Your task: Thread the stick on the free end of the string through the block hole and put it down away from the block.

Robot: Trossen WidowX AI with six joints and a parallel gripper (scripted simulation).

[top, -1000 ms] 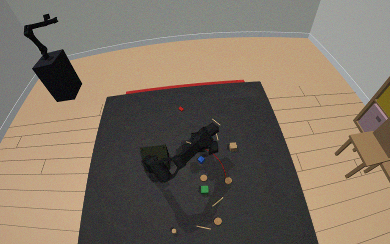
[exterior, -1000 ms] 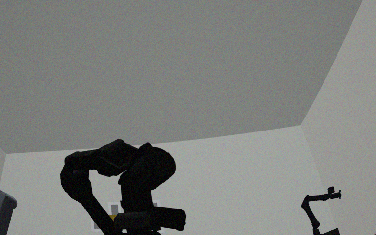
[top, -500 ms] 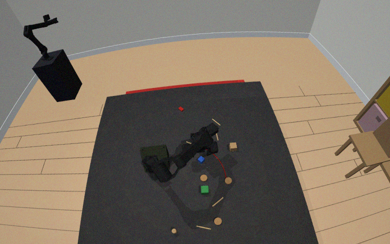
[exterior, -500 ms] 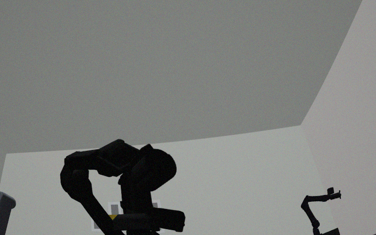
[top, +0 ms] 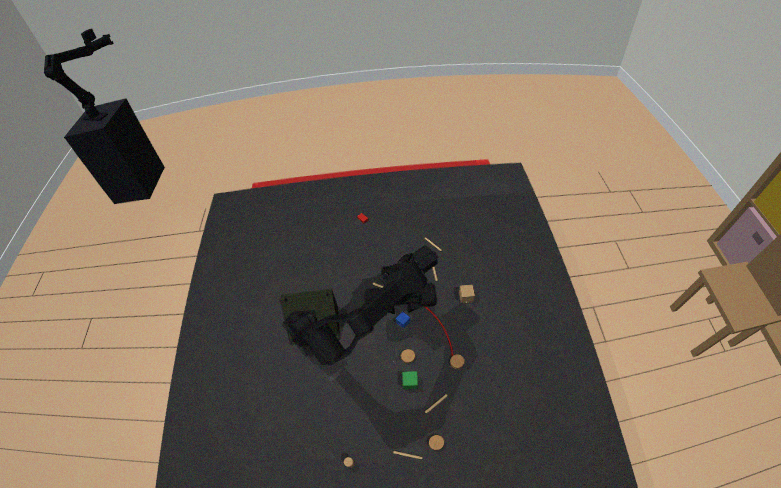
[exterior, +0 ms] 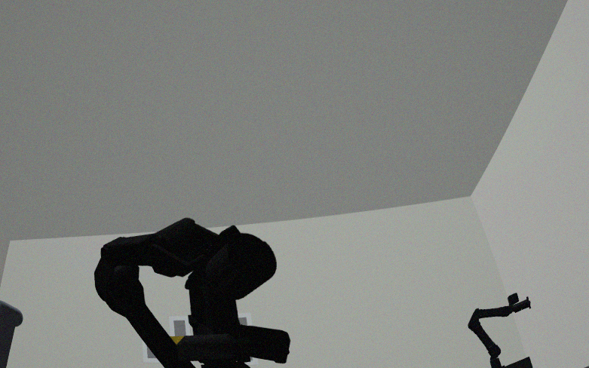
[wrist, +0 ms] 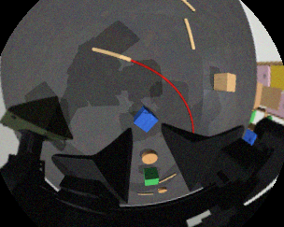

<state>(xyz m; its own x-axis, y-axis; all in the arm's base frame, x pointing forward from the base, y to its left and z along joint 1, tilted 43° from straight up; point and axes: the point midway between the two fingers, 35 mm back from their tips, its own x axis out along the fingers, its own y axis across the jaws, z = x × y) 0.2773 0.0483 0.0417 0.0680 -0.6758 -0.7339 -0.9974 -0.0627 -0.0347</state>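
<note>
My gripper tip is 5 cm above the blue cube. Also, from my gripper tip: green cube: 1 cm ahead, 19 cm to the right, 4 cm below; then wooden block: 20 cm ahead, 6 cm to the left, 4 cm below; then red piece: 11 cm behind, 41 cm to the left, 5 cm below.
</note>
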